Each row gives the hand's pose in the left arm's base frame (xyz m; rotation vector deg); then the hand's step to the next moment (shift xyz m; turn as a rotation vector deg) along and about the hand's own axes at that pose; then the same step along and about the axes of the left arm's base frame.
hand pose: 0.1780 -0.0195 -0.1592 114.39 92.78 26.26
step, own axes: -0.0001 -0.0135 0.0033 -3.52 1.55 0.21
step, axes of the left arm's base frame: -0.0089 0.0013 -0.0106 0.55 -3.69 0.97
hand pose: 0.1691 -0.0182 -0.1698 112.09 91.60 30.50
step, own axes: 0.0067 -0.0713 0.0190 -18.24 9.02 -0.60
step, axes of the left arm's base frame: -0.0408 0.0133 -0.0604 2.57 -18.96 6.95
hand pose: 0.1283 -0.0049 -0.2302 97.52 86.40 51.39
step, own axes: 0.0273 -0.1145 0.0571 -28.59 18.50 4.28
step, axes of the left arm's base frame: -0.0091 0.0353 -0.1257 10.74 -30.38 11.82
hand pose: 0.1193 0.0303 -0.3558 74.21 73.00 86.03
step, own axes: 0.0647 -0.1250 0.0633 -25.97 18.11 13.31
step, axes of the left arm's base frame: 0.0424 0.1007 -0.1090 19.06 -25.98 11.88
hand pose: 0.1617 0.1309 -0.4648 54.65 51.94 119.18
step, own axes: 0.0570 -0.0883 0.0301 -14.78 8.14 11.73
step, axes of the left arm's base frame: 0.0199 0.1014 -0.0356 14.83 -12.34 7.08
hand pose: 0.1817 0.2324 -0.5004 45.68 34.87 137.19
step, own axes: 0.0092 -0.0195 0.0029 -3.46 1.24 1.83
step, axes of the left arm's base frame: 0.0024 0.0210 -0.0051 3.11 -2.61 0.62
